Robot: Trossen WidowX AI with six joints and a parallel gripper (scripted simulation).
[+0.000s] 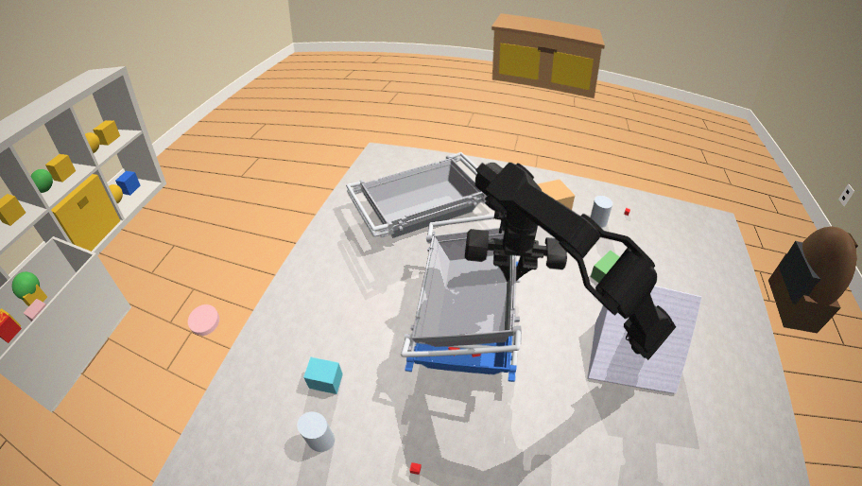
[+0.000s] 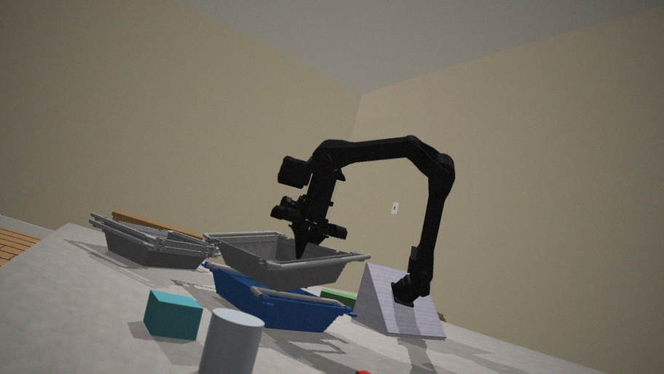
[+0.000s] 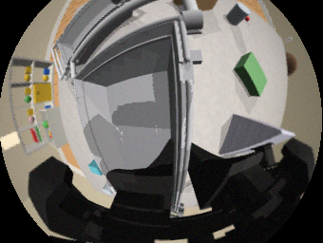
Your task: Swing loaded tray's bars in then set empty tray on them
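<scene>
Now: the grey plastic tray 70 mm ahead of my gripper tip and 40 mm to the left of it. Round my gripper tip: orange box: 410 mm to the right, 90 mm below; then teal cube: 260 mm ahead, 300 mm to the left, 100 mm below.
</scene>
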